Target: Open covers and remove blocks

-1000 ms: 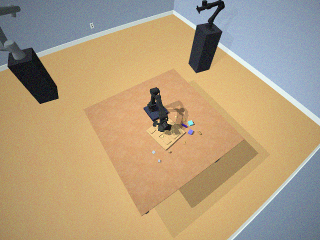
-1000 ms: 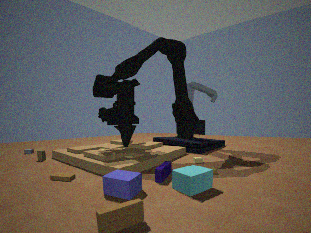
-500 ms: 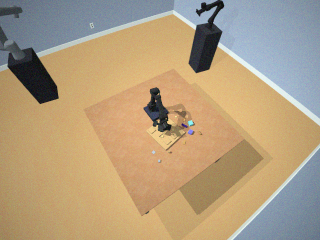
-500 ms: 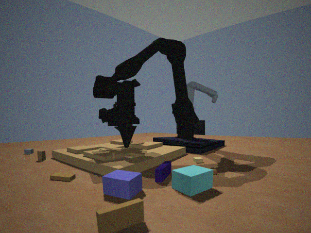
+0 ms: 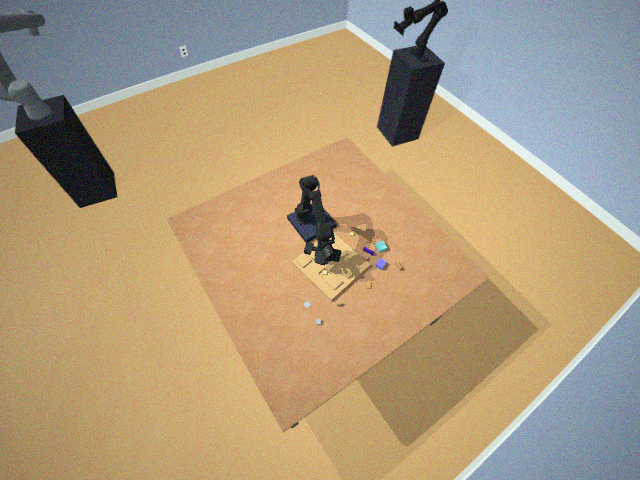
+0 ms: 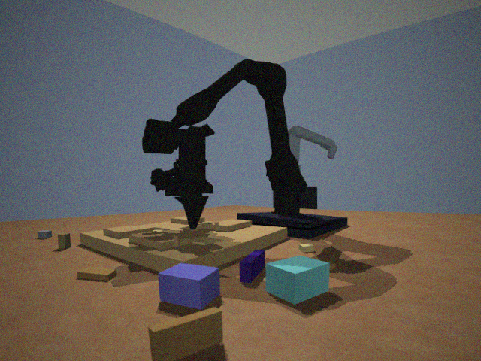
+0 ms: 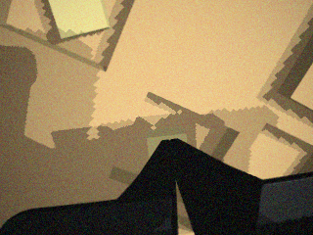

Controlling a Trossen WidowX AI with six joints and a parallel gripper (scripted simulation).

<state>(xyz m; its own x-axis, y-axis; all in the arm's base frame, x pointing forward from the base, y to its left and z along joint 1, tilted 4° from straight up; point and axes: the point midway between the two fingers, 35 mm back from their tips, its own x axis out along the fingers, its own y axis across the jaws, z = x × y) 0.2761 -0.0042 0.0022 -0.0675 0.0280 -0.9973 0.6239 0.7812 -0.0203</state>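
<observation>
My gripper tip is now 4 cm short of the tan puzzle board and 2 cm to the right of it. The rest, counted from my gripper tip: small grey block (30 cm ahead, 15 cm to the right, 1 cm below); dark purple block (26 cm to the left, 4 cm ahead, 1 cm below); cyan block (34 cm to the left, 5 cm ahead).
</observation>
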